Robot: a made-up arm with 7 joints.
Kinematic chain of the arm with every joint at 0, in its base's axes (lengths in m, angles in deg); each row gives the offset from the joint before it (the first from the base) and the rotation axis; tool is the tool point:
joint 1: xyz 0 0.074 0 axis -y
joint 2: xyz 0 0.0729 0 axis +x
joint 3: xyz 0 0 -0.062 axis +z
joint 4: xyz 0 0 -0.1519 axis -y
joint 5: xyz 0 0 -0.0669 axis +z
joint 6: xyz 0 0 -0.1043 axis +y
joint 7: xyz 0 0 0 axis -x
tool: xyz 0 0 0
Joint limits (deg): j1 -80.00..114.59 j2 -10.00..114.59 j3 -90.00..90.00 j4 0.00..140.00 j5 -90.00..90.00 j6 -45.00..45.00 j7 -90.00..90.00
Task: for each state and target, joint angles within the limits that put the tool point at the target. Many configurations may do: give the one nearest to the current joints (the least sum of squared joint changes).
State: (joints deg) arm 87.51 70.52 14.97 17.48 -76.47 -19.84 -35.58
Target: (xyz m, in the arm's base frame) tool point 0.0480 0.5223 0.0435
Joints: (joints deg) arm 84.94 81.03 17.62 16.95 -76.47 -19.84 -35.58
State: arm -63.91 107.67 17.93 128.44 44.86 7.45 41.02
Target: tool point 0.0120 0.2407 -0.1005
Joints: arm -75.08 110.38 -24.69 139.90 44.86 7.45 41.02
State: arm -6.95 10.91 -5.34 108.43 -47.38 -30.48 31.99
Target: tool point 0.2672 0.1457 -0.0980
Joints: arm 33.30 4.60 -6.57 85.35 -47.38 -30.48 31.99
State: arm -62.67 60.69 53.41 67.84 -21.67 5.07 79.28
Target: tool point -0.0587 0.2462 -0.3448
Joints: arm -24.60 6.93 32.66 38.73 -21.67 5.07 79.28
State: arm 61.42 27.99 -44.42 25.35 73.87 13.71 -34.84
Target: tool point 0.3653 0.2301 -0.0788
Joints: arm 73.77 16.46 -44.35 12.46 73.87 13.71 -34.84
